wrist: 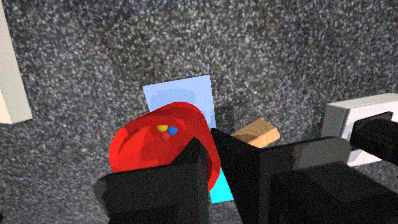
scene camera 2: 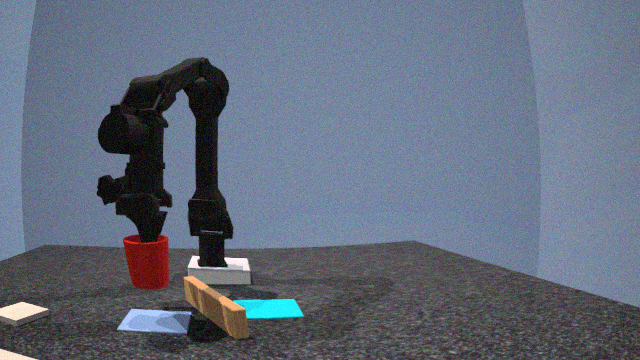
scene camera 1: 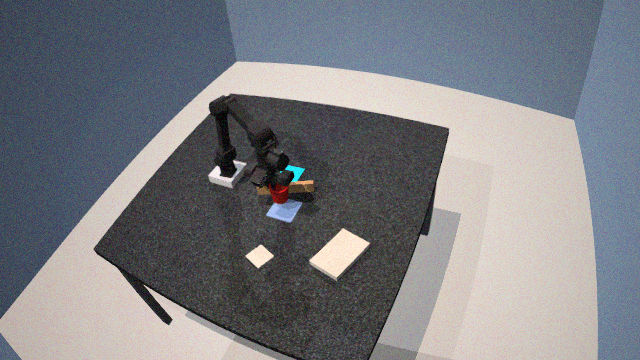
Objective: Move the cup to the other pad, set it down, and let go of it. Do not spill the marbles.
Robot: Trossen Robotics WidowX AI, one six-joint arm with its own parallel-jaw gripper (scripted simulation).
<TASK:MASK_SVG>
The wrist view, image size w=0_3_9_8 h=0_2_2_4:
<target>gripper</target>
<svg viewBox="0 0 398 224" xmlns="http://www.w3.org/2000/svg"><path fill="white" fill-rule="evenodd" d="M196 137L193 137L180 154L167 165L120 171L100 177L93 186L93 194L110 219L107 224L209 224L207 150ZM210 129L221 160L222 172L243 224L398 224L398 194L348 165L352 148L346 138L325 136L261 149L236 139L216 128Z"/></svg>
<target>red cup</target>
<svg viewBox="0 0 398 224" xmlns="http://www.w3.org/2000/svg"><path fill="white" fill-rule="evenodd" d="M221 160L205 116L196 106L183 101L166 104L132 120L116 133L109 146L109 160L113 173L144 167L167 165L180 154L193 137L196 137L207 150L208 192L214 188L220 177ZM157 125L172 126L177 128L178 131L175 135L170 135L169 140L162 141L160 139L161 132L158 131Z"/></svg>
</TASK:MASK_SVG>
